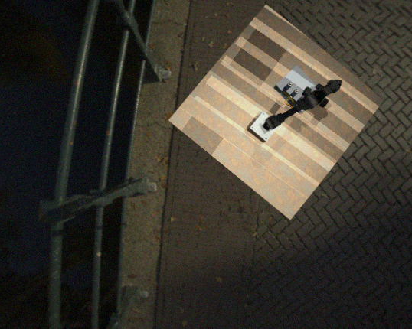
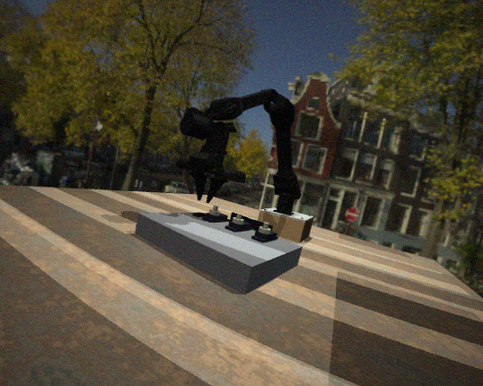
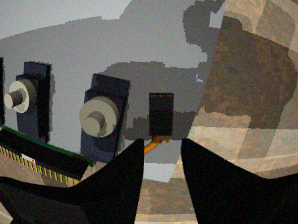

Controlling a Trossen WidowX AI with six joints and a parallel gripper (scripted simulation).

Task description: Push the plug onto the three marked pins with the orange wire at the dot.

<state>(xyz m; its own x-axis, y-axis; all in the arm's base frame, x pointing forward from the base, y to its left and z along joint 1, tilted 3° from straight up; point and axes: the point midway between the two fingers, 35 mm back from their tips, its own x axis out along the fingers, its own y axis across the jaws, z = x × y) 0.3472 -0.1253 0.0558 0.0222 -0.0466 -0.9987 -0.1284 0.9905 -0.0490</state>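
The red dot lies 12 cm to the left of my gripper tip, 5 cm behind it and 1 cm below it. Round my gripper tip: light band (12 cm to the left, 5 cm behind, 1 cm below); grey holder (11 cm to the left, 11 cm ahead, 6 cm below).
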